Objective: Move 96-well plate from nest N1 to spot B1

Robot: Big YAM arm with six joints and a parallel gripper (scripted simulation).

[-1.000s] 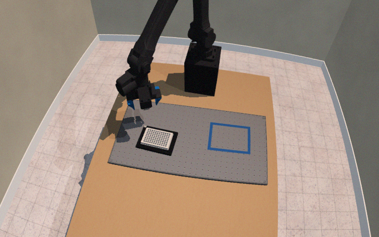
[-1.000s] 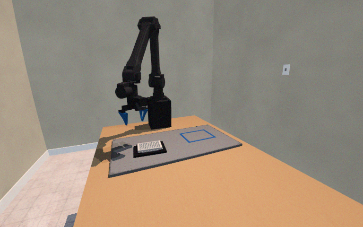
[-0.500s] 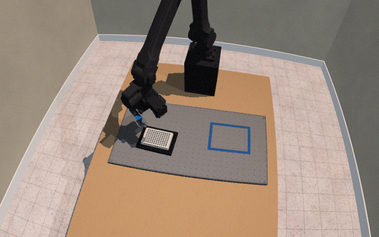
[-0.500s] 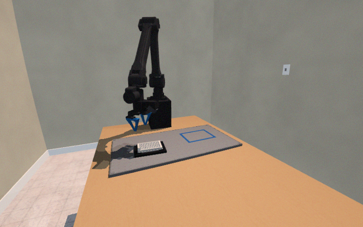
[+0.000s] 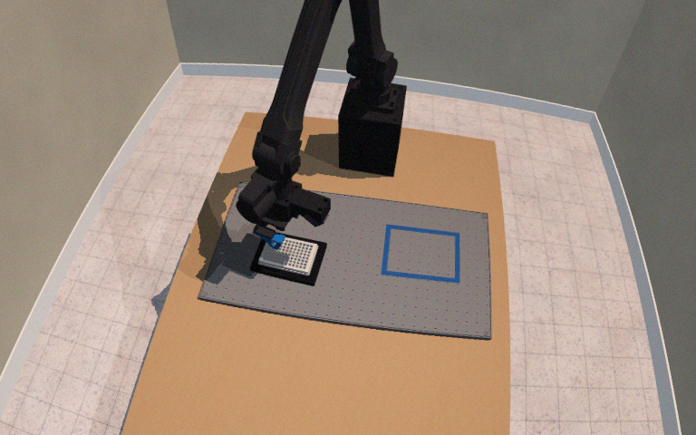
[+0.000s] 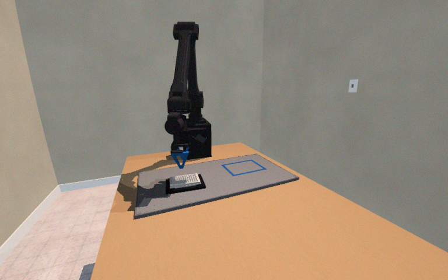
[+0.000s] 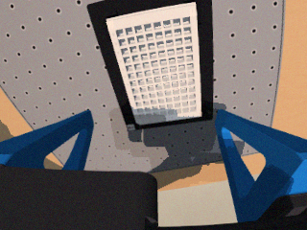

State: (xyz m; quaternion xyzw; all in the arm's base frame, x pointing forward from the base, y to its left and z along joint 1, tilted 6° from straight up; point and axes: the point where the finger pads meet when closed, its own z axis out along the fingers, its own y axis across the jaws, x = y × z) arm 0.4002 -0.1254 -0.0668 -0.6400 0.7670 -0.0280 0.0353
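Right now the white 96-well plate is 1 cm ahead of my hand and 8 cm below it. Round my hand: black plate nest (1 cm ahead, 10 cm below).
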